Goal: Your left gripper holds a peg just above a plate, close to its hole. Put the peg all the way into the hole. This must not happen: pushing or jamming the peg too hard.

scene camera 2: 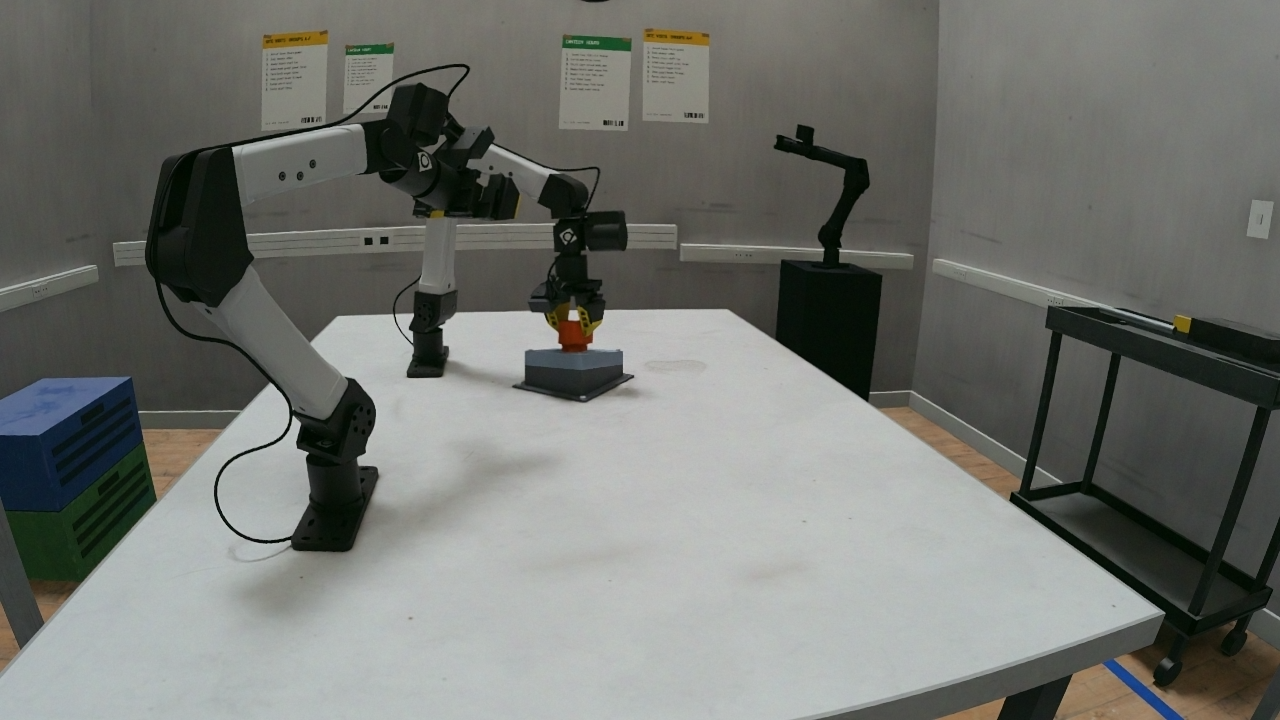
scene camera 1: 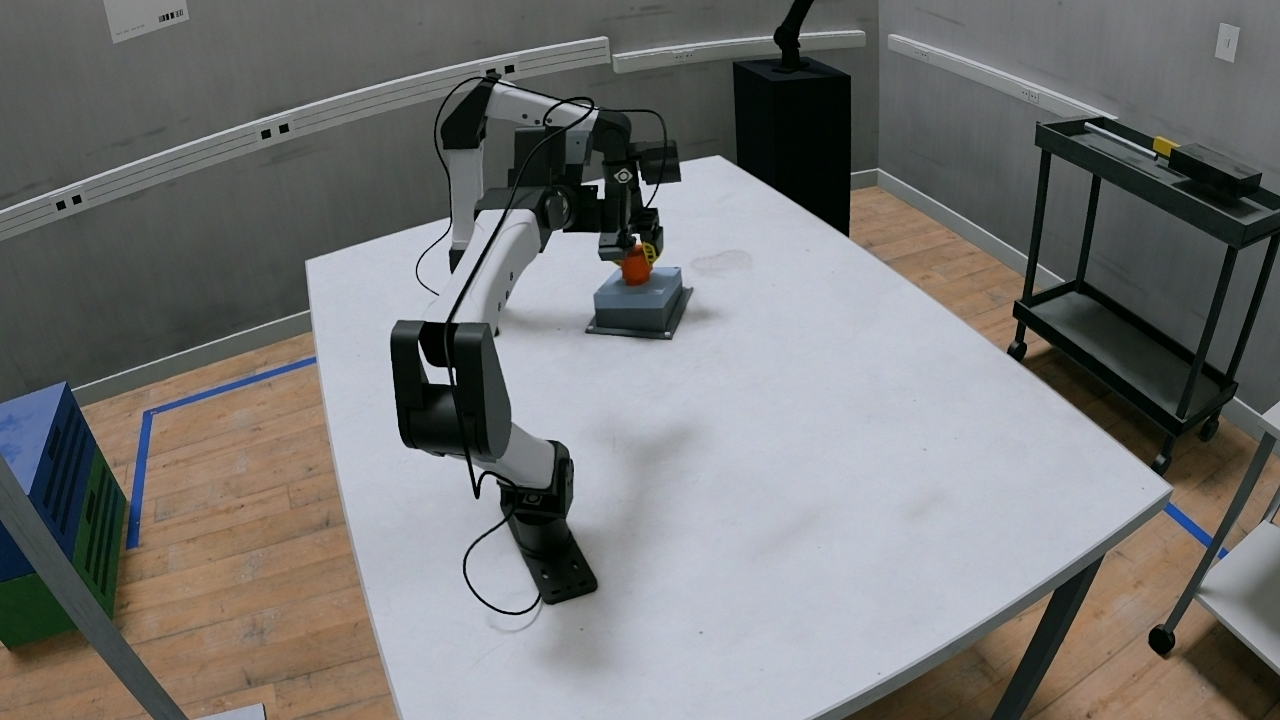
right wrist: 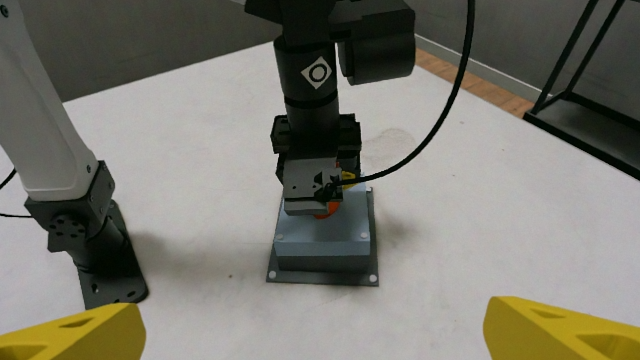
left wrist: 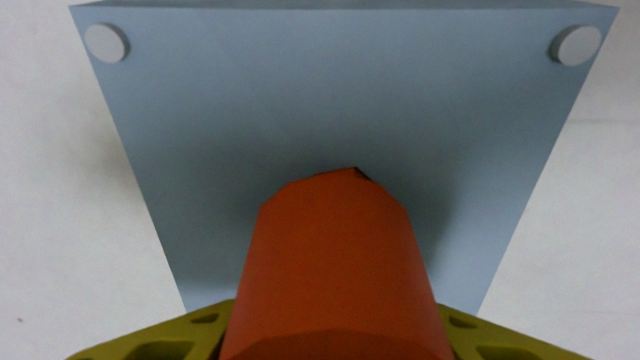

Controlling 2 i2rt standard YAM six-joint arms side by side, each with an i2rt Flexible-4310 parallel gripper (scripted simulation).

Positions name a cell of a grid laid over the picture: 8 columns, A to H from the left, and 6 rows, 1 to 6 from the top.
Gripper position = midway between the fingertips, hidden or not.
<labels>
right gripper: scene camera 2 D2; scene camera 1 D2; right wrist D6; not seen in the left wrist view (out of frame)
</labels>
